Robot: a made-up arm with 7 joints.
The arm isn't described. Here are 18 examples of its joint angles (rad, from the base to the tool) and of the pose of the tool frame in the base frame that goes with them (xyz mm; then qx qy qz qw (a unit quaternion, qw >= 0)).
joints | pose
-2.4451 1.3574 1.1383 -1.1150 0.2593 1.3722 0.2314 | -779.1 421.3 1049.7 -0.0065 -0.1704 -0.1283 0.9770
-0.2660 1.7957 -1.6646 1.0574 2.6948 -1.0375 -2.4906 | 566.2 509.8 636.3 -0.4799 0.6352 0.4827 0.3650
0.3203 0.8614 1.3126 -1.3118 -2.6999 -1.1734 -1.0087 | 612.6 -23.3 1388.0 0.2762 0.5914 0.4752 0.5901
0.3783 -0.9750 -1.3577 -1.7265 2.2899 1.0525 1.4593 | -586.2 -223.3 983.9 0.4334 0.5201 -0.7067 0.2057
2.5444 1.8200 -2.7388 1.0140 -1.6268 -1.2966 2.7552 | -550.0 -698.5 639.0 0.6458 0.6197 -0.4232 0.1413
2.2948 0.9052 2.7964 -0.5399 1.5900 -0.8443 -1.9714 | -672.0 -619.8 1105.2 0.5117 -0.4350 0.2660 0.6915
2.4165 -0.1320 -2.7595 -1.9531 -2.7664 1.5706 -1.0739 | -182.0 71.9 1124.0 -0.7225 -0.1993 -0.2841 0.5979
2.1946 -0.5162 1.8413 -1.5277 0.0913 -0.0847 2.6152 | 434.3 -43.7 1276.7 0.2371 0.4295 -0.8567 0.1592
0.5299 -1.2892 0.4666 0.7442 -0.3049 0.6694 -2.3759 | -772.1 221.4 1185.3 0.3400 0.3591 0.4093 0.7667
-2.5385 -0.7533 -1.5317 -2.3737 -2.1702 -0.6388 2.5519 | 365.5 151.9 1049.6 0.0545 -0.6754 -0.4177 0.6053
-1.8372 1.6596 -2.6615 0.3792 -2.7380 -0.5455 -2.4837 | -409.5 926.7 807.3 -0.5749 0.5637 0.5275 0.2710
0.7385 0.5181 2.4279 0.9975 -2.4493 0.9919 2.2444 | 46.3 -378.4 1584.0 0.1185 0.1111 0.9322 0.3233
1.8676 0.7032 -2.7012 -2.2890 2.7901 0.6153 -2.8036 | -212.2 -348.9 788.9 -0.6585 0.5024 -0.4441 0.3417
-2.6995 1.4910 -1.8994 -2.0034 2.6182 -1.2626 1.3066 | -504.0 613.3 719.0 0.1663 -0.5524 -0.4096 0.7067
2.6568 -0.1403 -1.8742 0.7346 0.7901 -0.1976 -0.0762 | 311.7 -37.1 1669.0 0.1280 -0.1165 -0.9543 0.2436
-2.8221 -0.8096 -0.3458 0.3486 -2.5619 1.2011 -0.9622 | 678.0 -311.6 1350.8 0.4387 0.7189 -0.4781 0.2491
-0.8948 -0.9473 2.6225 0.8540 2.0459 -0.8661 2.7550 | -299.3 -852.2 939.5 0.7913 0.5786 -0.0311 0.1951
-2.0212 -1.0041 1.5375 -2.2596 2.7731 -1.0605 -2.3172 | -118.0 -585.7 991.5 0.8447 -0.1277 -0.5101 0.0997
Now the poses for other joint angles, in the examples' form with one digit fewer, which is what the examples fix.
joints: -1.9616 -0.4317 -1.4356 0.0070 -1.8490 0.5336 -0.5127
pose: 172 -484 1634 0.535 0.309 -0.713 0.332
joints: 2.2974 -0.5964 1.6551 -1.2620 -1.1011 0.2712 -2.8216
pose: 550 75 1351 0.380 0.340 -0.780 0.363
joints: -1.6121 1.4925 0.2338 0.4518 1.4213 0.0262 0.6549
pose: -35 1043 584 -0.167 -0.668 -0.315 0.654
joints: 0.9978 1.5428 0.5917 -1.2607 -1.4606 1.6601 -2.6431
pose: 556 -527 810 -0.426 -0.847 -0.189 0.255
